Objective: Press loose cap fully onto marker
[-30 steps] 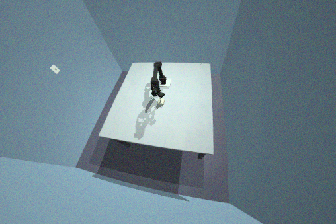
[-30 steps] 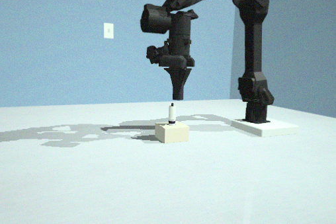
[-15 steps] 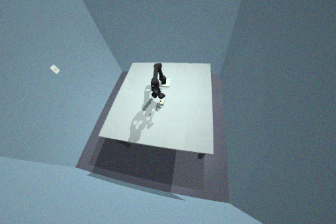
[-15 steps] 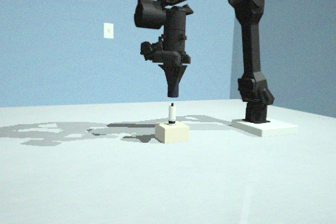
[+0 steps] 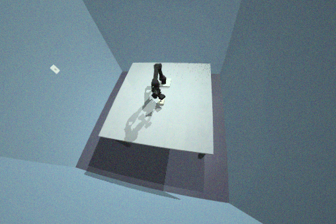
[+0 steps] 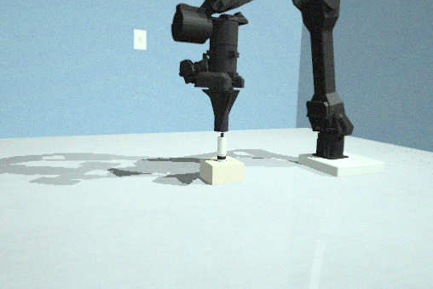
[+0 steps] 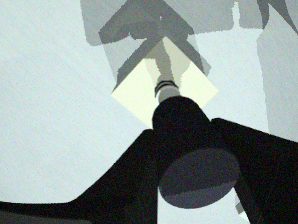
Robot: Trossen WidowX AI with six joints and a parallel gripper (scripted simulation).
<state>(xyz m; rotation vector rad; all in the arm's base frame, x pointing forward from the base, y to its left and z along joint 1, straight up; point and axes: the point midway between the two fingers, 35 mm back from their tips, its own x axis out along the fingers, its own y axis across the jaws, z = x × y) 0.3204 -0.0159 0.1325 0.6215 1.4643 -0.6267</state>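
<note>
Now: gripper tip 100 mm above the cream holder block. Also, from my gripper tip: dark cap: 10 mm above.
</note>
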